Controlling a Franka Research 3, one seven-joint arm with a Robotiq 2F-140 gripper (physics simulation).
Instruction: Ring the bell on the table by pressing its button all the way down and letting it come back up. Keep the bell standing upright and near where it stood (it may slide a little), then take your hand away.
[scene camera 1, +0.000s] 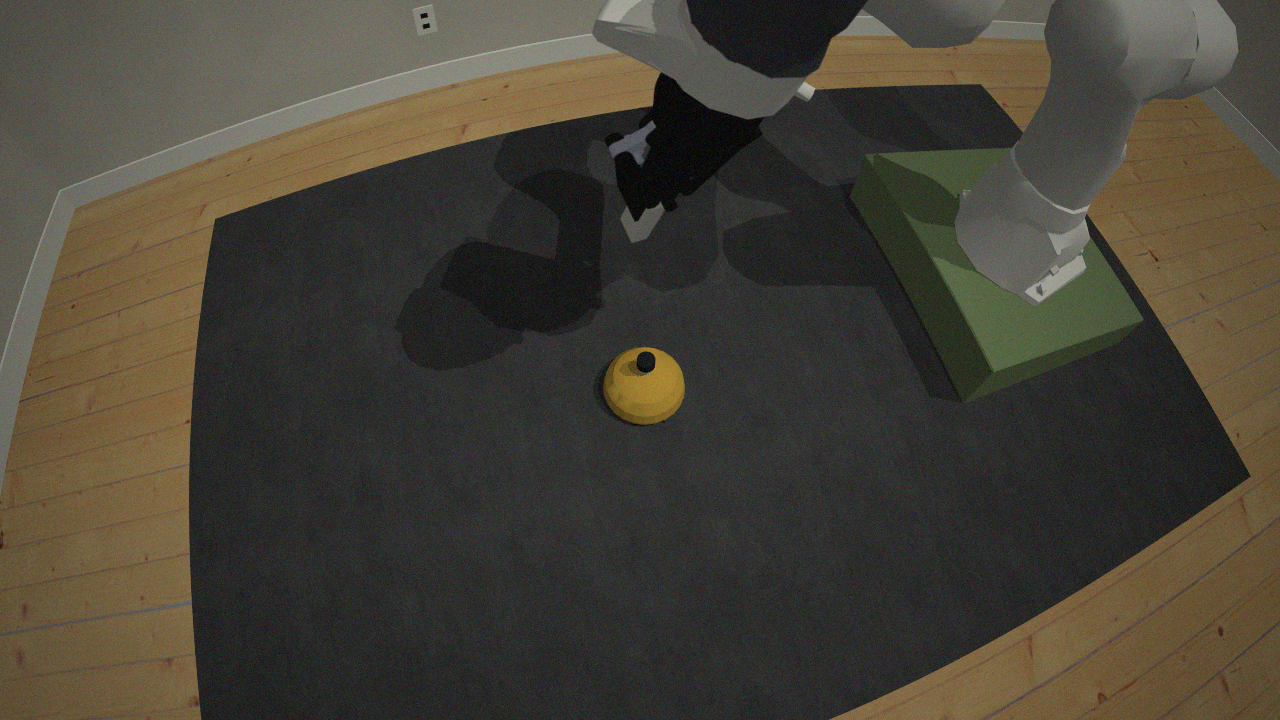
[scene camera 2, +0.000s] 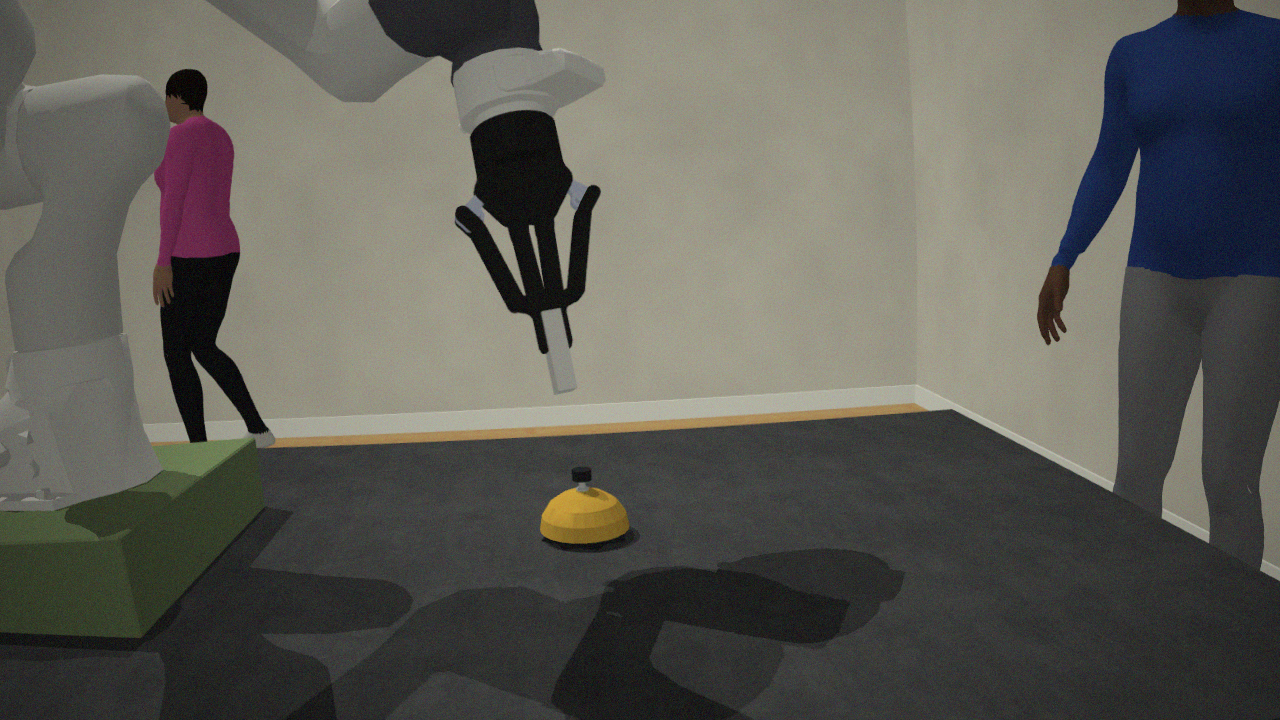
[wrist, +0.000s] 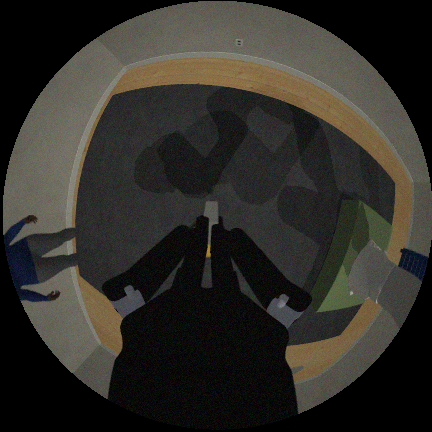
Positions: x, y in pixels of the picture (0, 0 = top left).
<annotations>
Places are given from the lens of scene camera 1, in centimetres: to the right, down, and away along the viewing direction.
my gripper (scene camera 1: 633, 228): -1, -12, 60
yellow dome bell (scene camera 1: 641, 398): 0, 4, 65
</annotations>
